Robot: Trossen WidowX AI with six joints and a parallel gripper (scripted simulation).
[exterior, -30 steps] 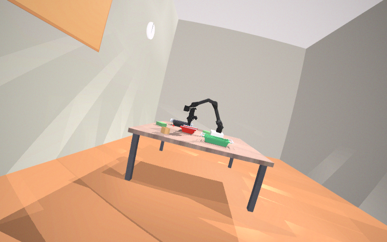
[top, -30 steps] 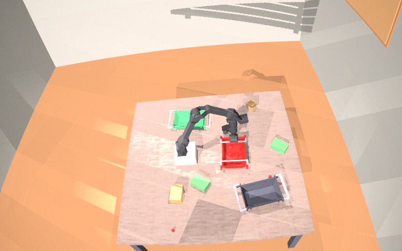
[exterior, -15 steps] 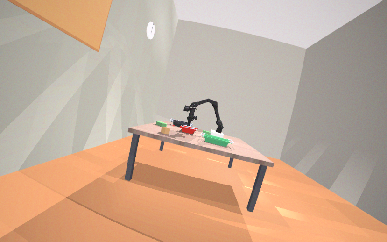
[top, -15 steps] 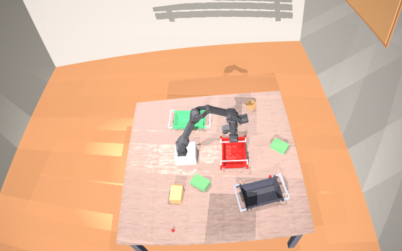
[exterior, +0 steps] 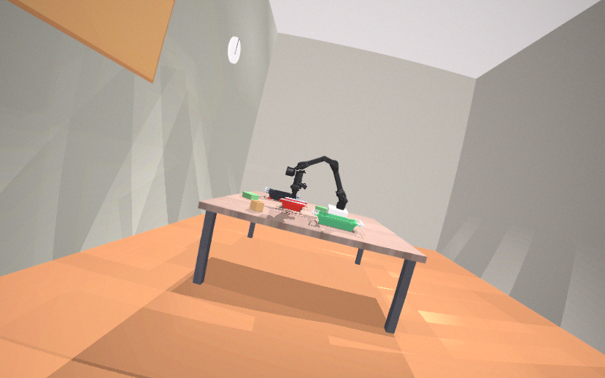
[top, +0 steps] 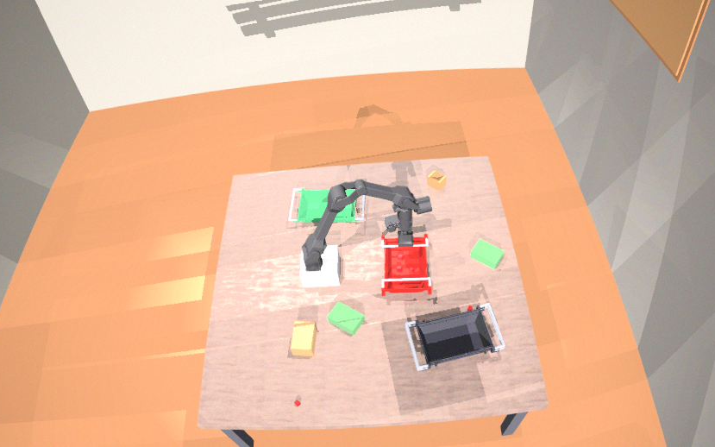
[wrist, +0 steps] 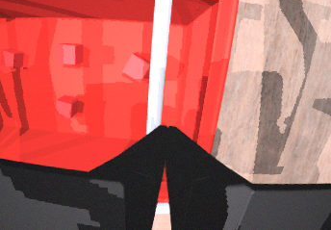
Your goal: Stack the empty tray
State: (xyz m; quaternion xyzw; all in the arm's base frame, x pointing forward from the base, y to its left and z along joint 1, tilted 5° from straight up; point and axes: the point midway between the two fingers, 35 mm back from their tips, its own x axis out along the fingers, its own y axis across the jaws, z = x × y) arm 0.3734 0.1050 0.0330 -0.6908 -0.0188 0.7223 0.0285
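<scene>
Right now my gripper tip is 34 cm past the green tray, 25 cm to the right of it and 5 cm above it. The rest, counted from my gripper tip: small tan box (17 cm ahead, 39 cm to the left, 8 cm below); red cube (41 cm behind, 67 cm to the right, 8 cm below).
</scene>
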